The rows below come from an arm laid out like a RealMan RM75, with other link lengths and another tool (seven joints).
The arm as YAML. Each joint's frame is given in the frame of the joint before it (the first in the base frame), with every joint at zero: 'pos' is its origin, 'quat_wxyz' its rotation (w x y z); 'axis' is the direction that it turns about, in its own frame. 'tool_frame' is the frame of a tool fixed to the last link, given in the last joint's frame.
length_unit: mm
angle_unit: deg
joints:
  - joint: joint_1
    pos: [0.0, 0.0, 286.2]
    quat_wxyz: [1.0, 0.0, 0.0, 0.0]
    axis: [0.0, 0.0, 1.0]
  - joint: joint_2
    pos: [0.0, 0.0, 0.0]
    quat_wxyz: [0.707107, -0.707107, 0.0, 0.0]
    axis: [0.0, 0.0, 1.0]
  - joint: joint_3
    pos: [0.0, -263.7, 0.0]
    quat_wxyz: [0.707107, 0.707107, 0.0, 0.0]
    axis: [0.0, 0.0, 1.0]
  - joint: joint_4
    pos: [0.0, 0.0, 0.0]
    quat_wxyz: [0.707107, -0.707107, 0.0, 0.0]
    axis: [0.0, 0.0, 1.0]
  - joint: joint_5
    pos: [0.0, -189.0, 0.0]
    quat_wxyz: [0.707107, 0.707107, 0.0, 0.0]
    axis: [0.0, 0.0, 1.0]
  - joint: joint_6
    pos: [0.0, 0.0, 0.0]
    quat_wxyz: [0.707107, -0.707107, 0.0, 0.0]
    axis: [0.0, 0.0, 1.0]
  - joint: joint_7
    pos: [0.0, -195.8, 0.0]
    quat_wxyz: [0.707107, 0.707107, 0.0, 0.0]
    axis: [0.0, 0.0, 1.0]
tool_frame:
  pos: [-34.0, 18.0, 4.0]
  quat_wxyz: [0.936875, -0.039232, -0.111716, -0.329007]
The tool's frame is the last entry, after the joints.
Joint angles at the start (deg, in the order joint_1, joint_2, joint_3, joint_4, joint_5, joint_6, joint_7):
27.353 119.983 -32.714 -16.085 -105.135 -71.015 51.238
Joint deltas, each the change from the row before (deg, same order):
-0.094 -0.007 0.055 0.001 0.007 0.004 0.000
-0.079 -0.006 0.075 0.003 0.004 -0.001 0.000
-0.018 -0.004 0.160 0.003 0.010 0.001 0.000
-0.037 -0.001 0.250 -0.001 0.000 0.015 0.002
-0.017 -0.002 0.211 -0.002 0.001 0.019 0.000
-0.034 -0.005 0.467 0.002 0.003 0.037 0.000
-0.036 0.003 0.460 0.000 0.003 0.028 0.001
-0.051 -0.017 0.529 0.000 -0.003 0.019 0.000
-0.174 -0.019 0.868 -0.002 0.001 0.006 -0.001
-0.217 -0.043 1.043 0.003 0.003 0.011 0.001
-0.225 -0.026 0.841 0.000 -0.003 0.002 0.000
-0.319 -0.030 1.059 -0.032 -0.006 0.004 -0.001
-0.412 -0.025 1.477 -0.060 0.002 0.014 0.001
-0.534 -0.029 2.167 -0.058 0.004 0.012 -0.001
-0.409 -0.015 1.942 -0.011 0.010 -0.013 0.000
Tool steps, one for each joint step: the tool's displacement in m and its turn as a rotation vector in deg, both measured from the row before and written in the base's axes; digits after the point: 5 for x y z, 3 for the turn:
0.00063 -0.00027 0.00021 0.051 0.018 -0.127
0.00054 -0.00018 0.00025 0.061 0.029 -0.118
0.00023 0.00027 0.00048 0.131 0.067 -0.103
0.00045 0.00037 0.00068 0.197 0.088 -0.173
0.00032 0.00039 0.00059 0.170 0.068 -0.135
0.00068 0.00086 0.00129 0.372 0.158 -0.295
0.00063 0.00080 0.00124 0.362 0.167 -0.287
0.00086 0.00087 0.00155 0.418 0.179 -0.328
0.00184 0.00095 0.00254 0.683 0.318 -0.610
0.00241 0.00109 0.00320 0.830 0.365 -0.748
0.00221 0.00056 0.00253 0.662 0.299 -0.645
0.00305 0.00054 0.00329 0.853 0.350 -0.834
0.00409 0.00080 0.00458 1.203 0.486 -1.135
0.00569 0.00114 0.00665 1.750 0.731 -1.600
0.00469 0.00097 0.00584 1.548 0.701 -1.362

